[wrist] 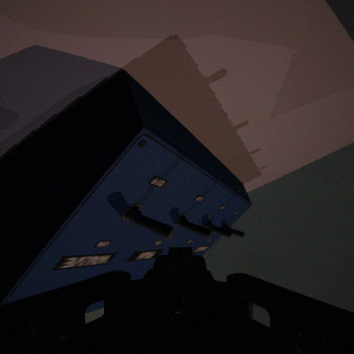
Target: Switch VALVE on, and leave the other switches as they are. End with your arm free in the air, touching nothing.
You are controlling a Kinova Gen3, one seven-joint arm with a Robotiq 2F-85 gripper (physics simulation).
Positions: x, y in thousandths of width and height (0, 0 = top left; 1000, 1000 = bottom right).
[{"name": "my gripper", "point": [510, 742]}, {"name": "blue switch panel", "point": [227, 507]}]
